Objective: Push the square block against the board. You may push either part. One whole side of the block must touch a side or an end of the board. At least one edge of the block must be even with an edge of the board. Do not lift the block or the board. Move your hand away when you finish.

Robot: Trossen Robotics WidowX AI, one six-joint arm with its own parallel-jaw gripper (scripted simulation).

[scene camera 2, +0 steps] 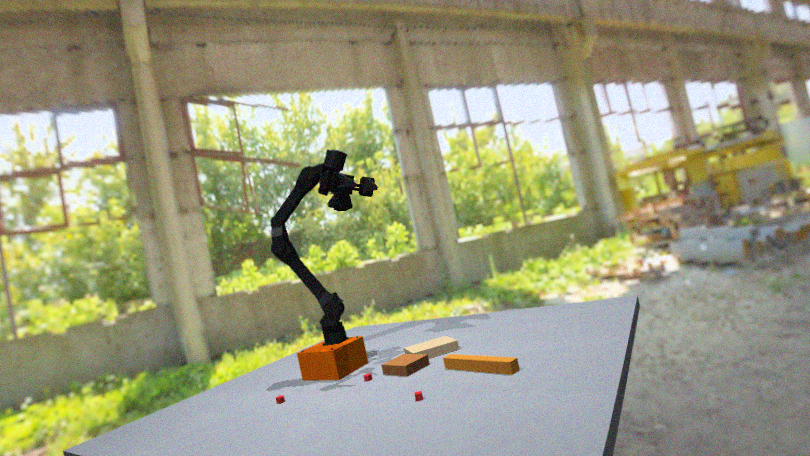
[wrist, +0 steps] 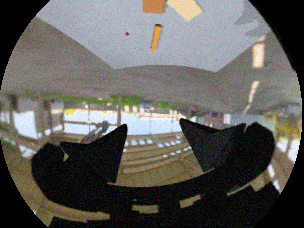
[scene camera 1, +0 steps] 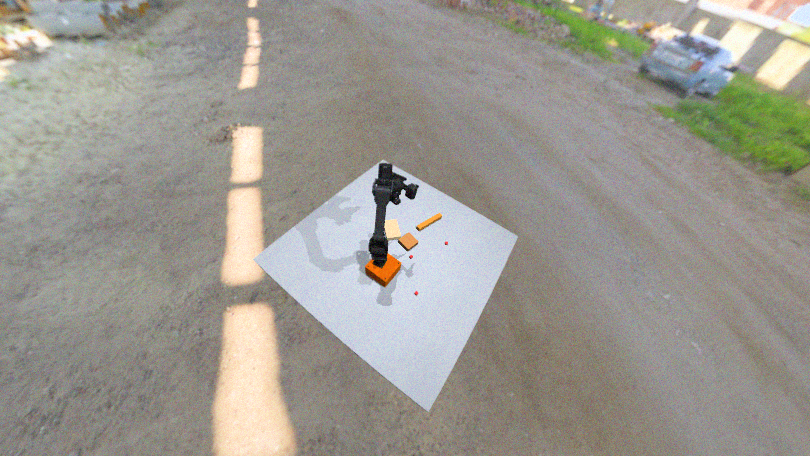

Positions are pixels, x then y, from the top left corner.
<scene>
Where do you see a brown square block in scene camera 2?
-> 404,365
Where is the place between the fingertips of my gripper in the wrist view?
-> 153,123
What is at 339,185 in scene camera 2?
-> My gripper.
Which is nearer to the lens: the pale tan flat block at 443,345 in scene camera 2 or the orange board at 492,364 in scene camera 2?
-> The orange board.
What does my gripper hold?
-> Nothing.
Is my gripper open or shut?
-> Open.
</scene>
